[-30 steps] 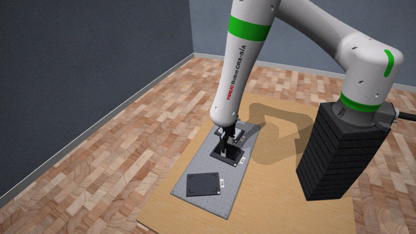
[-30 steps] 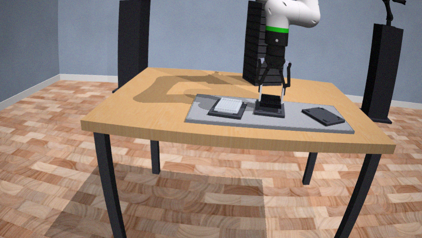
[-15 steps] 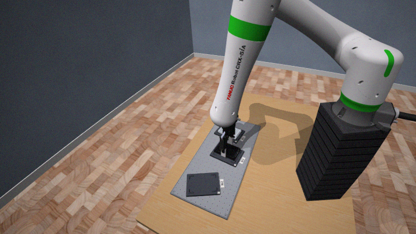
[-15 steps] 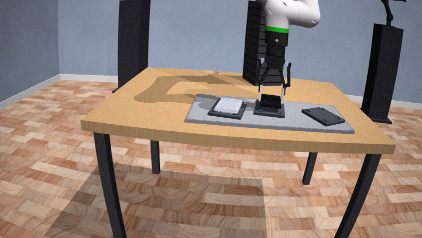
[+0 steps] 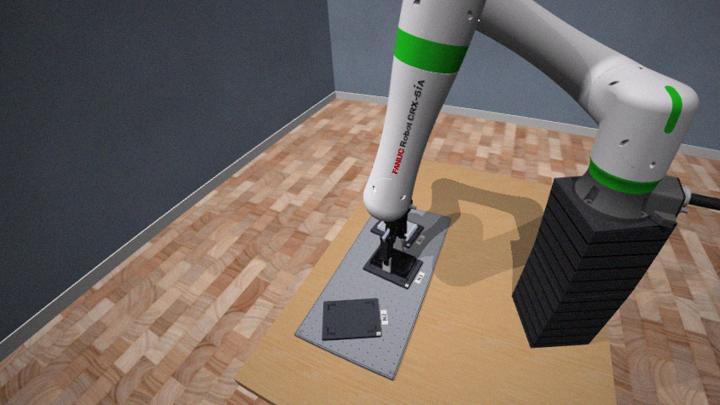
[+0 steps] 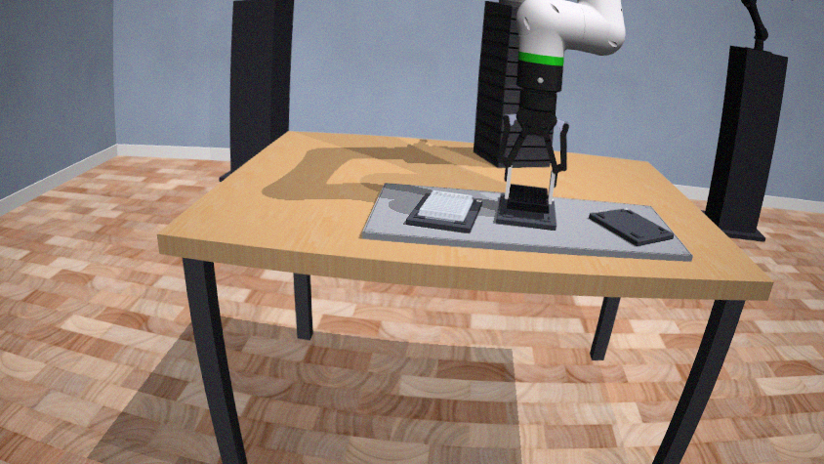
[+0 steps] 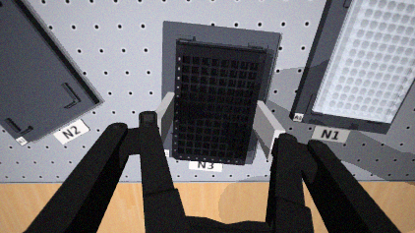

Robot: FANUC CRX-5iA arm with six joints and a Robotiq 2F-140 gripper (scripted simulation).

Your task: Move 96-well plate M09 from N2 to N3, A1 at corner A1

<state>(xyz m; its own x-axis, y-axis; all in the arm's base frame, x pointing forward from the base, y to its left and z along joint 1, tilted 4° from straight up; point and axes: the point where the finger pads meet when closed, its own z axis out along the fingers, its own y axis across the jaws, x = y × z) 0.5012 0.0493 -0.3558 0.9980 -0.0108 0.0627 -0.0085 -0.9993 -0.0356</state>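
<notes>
The black 96-well plate M09 is 2 cm below my hand. Round my hand: landing nest N3: 5 cm below; then white plate M06: 6 cm ahead, 16 cm to the right, 4 cm below; then N3 label: 10 cm behind, 6 cm below.
</notes>
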